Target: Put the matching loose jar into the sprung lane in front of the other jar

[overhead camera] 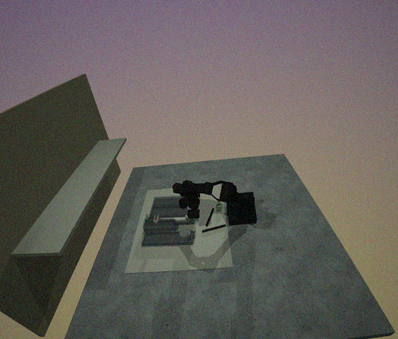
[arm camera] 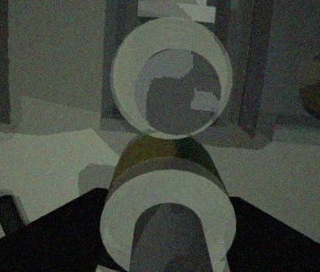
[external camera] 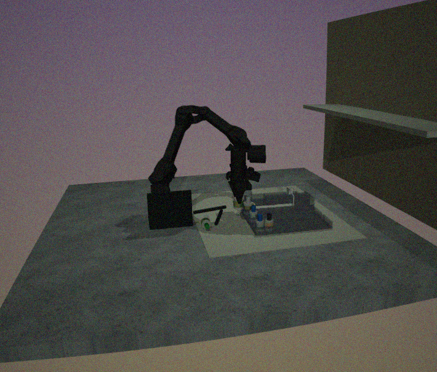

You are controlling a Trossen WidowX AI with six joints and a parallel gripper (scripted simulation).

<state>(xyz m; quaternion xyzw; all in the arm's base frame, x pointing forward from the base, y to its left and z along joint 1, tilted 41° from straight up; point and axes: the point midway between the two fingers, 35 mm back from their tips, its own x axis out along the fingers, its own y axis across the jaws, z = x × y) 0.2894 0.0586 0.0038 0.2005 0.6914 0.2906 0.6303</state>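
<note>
My gripper tip is 10 cm short of the pale mat and 5 cm above it. Also, from my gripper tip: wall shelf (55 cm ahead, 6 cm to the left, 31 cm above).
</note>
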